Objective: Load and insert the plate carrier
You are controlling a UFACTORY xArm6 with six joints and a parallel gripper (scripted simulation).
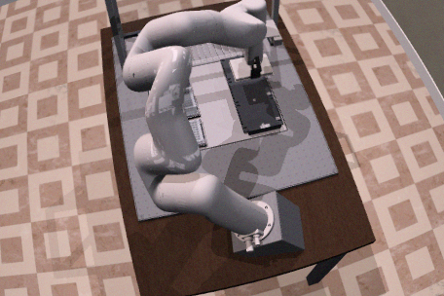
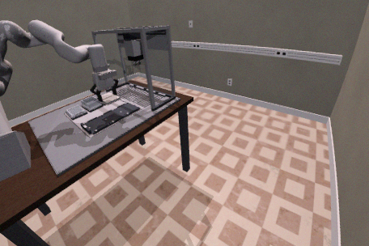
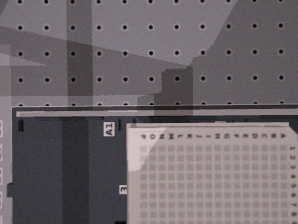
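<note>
Right now my hand is 12 cm above the carrier PC7 and 1 cm past it. Round my hand: dark head: 31 cm ahead, 21 cm above, 17 cm to the left; 96-well plate C15: 24 cm to the left, 16 cm behind, 12 cm below.
</note>
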